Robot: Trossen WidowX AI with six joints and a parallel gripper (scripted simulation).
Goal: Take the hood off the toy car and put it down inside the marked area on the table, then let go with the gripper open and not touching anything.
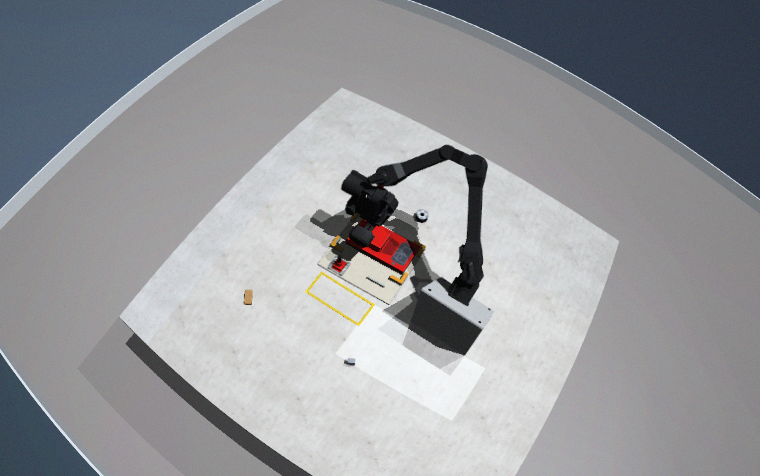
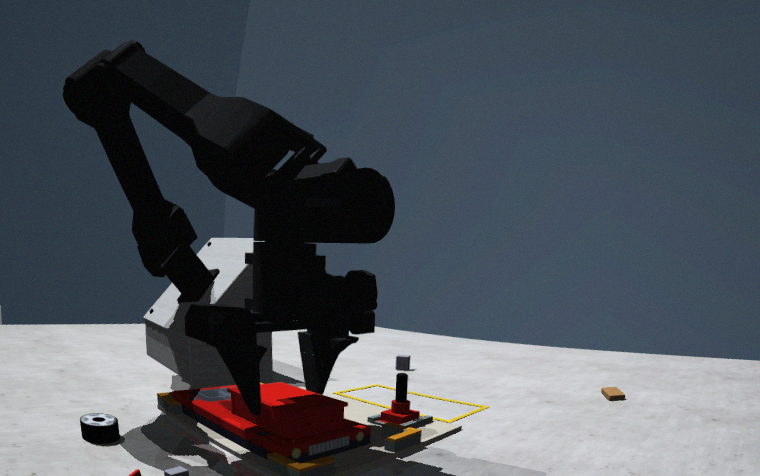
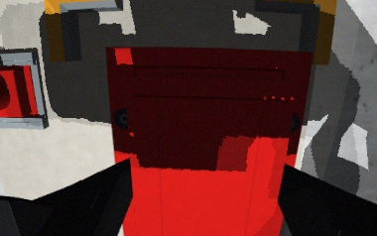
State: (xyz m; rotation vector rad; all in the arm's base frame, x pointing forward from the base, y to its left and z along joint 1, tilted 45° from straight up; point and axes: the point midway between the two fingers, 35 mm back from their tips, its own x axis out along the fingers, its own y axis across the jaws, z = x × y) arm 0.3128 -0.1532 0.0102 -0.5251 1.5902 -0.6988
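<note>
The black post is 13 cm to the left of my gripper tip and 4 cm ahead of it. From my gripper tip the other things lie so: black wheel (16 cm to the right, 10 cm behind, 3 cm below); hood (right at my gripper tip); grey cube (39 cm to the left, 14 cm behind, 2 cm below).
</note>
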